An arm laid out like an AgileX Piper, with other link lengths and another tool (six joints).
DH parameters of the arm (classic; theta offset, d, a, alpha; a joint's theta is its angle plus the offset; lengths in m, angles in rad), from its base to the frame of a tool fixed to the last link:
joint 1: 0 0.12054 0 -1.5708
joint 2: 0.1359 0 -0.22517 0
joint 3: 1.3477 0 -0.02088 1.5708
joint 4: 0 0.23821 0 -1.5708
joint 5: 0 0 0 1.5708
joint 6: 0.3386 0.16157 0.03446 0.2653
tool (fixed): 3.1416 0.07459 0 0
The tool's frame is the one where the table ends.
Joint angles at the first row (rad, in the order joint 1, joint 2, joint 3, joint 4, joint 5, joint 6):
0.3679 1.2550 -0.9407 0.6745 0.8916 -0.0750
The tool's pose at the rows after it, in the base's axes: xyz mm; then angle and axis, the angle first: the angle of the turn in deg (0 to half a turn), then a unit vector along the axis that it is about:
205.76, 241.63, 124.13, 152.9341, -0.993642, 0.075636, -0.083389
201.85, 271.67, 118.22, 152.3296, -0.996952, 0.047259, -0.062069
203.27, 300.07, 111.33, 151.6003, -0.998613, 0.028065, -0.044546
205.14, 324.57, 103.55, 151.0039, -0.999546, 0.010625, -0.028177
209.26, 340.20, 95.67, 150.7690, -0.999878, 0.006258, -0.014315
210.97, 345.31, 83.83, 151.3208, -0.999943, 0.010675, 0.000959
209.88, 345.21, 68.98, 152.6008, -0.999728, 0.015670, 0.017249
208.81, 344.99, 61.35, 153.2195, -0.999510, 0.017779, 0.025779
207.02, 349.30, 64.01, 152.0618, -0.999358, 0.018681, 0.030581
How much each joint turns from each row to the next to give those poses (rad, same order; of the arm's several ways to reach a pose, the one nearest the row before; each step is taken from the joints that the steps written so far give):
0.1008 0.0788 -0.0773 0.0125 -0.0109 0.0161
0.0861 0.1077 -0.0740 0.0215 -0.0212 0.0047
0.0612 0.1175 -0.0880 0.0292 -0.0183 -0.0050
0.0425 0.1117 -0.0902 0.0289 -0.0035 -0.0130
0.0183 0.0866 -0.0707 0.0194 0.0021 -0.0021
0.0025 0.0553 -0.0246 0.0136 0.0000 -0.0015
0.0000 0.0427 -0.0031 0.0041 0.0000 -0.0001
0.0000 0.0213 0.0000 0.0040 0.0000 -0.0022
0.0017 0.0021 0.0000 0.0299 0.0000 -0.0143

